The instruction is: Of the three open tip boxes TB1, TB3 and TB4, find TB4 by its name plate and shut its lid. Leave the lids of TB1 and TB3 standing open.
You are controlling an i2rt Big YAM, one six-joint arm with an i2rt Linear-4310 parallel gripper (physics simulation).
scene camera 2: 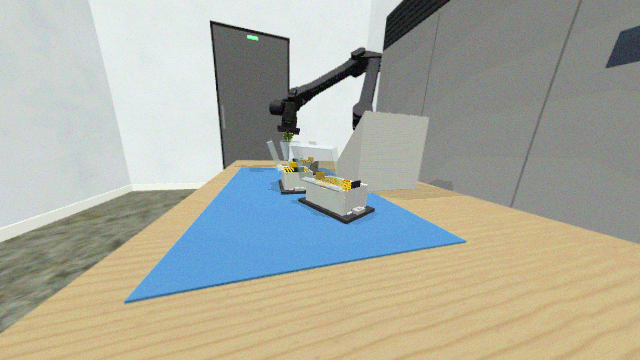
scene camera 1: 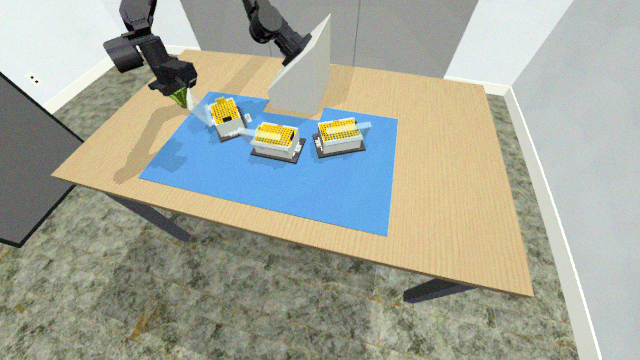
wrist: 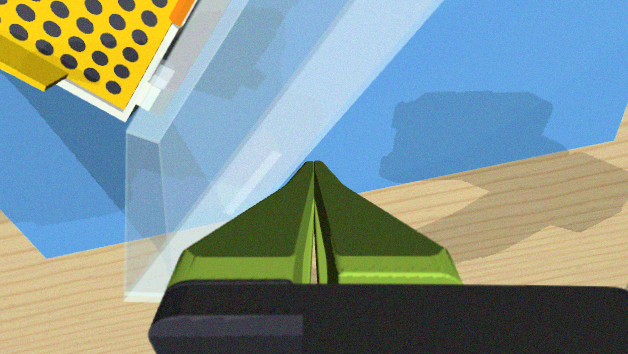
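Seen in the pictures: gripper, fingertip midpoint: (scene camera 2: 287, 148) (scene camera 1: 184, 108) (wrist: 313, 175); arm's base at its link origin: (scene camera 2: 378, 141) (scene camera 1: 298, 52).
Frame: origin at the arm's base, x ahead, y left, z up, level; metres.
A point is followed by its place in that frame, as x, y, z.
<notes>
Three white tip boxes with yellow racks stand on the blue mat, lids open: a left box (scene camera 1: 226, 117) {0.300, -0.126, -0.087} (wrist: 85, 35) {0.251, -0.203, -0.104}, a middle box (scene camera 1: 276, 140) {0.382, 0.115, -0.023} (scene camera 2: 294, 179) {0.308, 0.114, -0.121} and a right box (scene camera 1: 340, 136) {0.290, 0.257, -0.047} (scene camera 2: 336, 197) {0.225, 0.288, -0.119} in scene camera 1. The name plates are too small to read, so I cannot tell which is TB4. The left box's clear lid (scene camera 1: 201, 113) {0.324, -0.203, -0.073} (wrist: 210, 165) {0.302, -0.238, -0.049} leans outward to the left. My gripper (scene camera 1: 185, 107) {0.338, -0.249, -0.053} (scene camera 2: 288, 139) {0.338, -0.249, -0.053} (wrist: 313, 175) {0.338, -0.249, -0.053} is shut and empty, its tips close to the outer side of that lid; contact cannot be told.
A pale upright panel (scene camera 1: 302, 75) {0.113, 0.067, -0.010} (scene camera 2: 395, 150) {-0.019, 0.087, -0.028} stands behind the boxes, beside the arm's base. The blue mat (scene camera 1: 280, 195) {0.462, 0.142, -0.161} (scene camera 2: 240, 250) {0.386, 0.387, -0.161} (wrist: 475, 50) {0.450, -0.238, -0.161} lies on the wooden table (scene camera 1: 450, 200) {0.301, 0.599, -0.164} (scene camera 2: 400, 300) {0.204, 0.483, -0.164}. The middle box's lid (scene camera 1: 246, 133) {0.391, 0.032, -0.019} and the right box's lid (scene camera 1: 366, 128) {0.259, 0.318, -0.024} stick out sideways.
</notes>
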